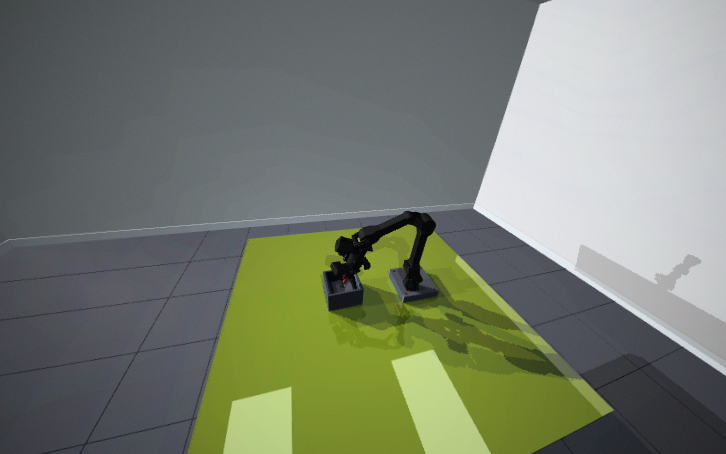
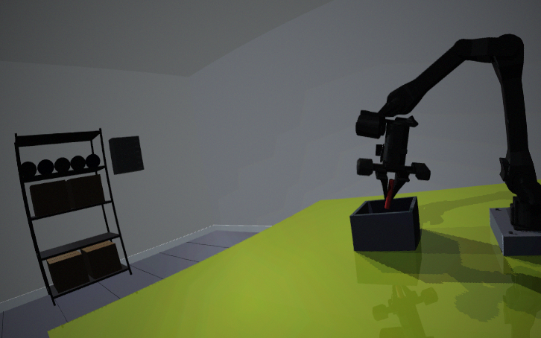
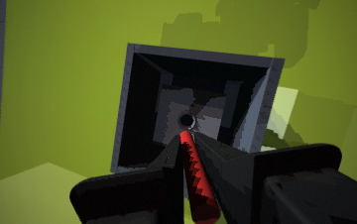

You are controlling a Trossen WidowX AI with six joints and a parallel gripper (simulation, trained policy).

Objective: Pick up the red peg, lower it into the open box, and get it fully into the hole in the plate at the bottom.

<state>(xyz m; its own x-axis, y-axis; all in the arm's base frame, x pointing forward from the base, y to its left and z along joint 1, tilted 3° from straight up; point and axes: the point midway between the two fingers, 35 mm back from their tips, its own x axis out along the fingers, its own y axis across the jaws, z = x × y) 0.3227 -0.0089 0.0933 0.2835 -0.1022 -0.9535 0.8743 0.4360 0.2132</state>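
My gripper tip is 2 cm below the red peg, 1 cm to the right of it and 1 cm past it. From my gripper tip the other things lie so: dark box (9 cm below, 1 cm ahead).
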